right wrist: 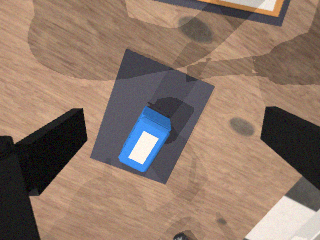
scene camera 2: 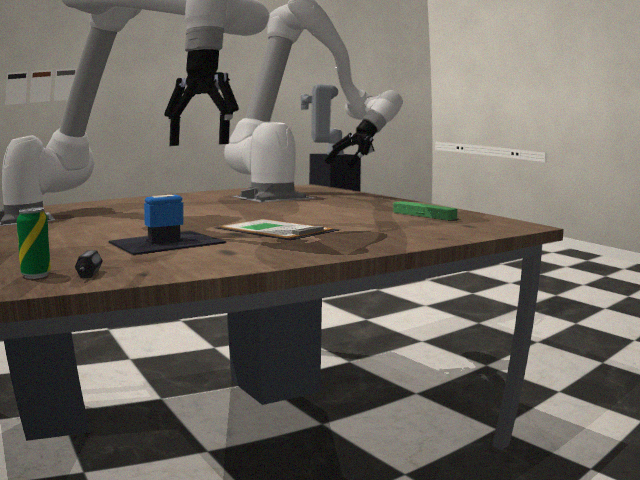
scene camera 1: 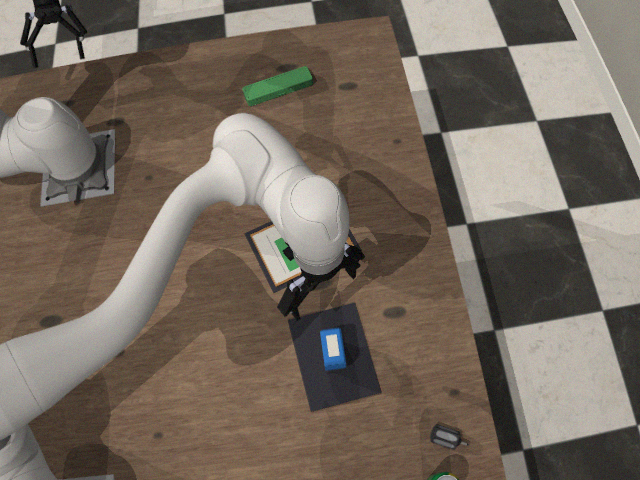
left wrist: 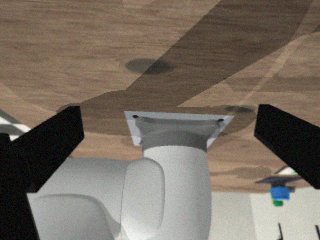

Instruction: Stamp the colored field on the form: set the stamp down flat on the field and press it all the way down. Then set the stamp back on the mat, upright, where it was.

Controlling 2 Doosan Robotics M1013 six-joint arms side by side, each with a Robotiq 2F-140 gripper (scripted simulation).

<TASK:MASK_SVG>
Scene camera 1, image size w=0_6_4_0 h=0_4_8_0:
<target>my right gripper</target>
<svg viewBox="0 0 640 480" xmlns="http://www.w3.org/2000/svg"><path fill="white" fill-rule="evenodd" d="M365 255L358 247L348 245L346 242L343 260L331 272L324 275L314 275L300 268L302 272L300 278L296 281L291 279L287 282L287 288L277 308L284 316L292 314L297 321L300 320L297 308L308 293L313 291L319 283L333 278L343 268L345 268L345 271L352 279L356 278L356 269L361 266L359 260L364 259Z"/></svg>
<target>dark mat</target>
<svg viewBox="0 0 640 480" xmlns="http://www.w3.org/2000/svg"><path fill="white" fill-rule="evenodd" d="M355 302L301 316L299 321L295 318L288 320L311 412L381 393ZM340 328L342 330L346 368L343 371L326 373L320 331Z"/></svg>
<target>green block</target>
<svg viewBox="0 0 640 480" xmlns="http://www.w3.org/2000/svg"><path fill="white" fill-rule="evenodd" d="M308 67L304 66L244 86L243 92L247 104L253 106L312 86L313 77Z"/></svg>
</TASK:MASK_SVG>
